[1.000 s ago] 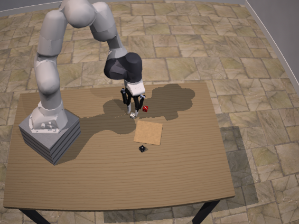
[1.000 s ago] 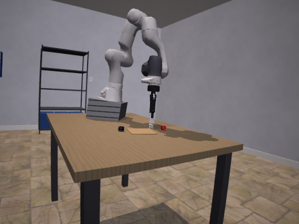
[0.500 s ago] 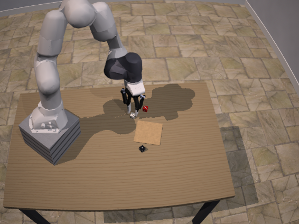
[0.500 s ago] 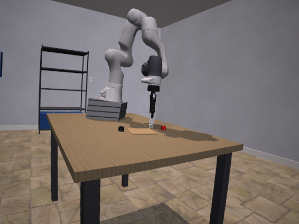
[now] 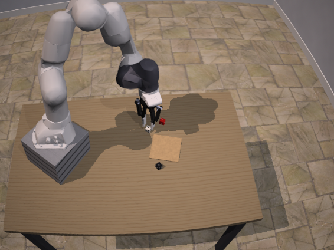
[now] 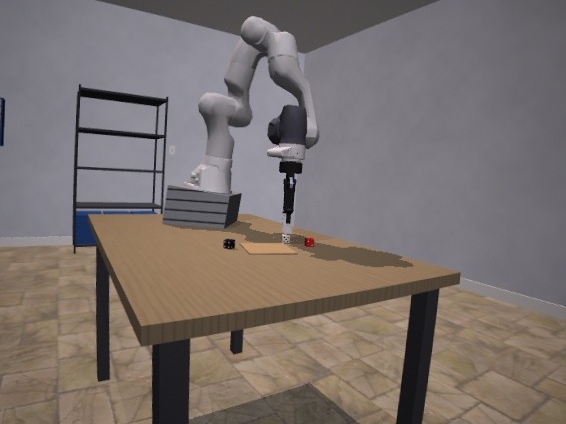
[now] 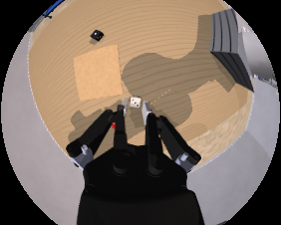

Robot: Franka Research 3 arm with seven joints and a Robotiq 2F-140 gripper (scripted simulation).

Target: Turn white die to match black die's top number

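Now: hand 50 mm above the white die. Also, from my hand: red die: 80 mm ahead, 30 mm to the left, 50 mm below; then black die: 10 mm behind, 220 mm to the right, 50 mm below; then tan mat: 50 mm ahead, 130 mm to the right, 60 mm below.
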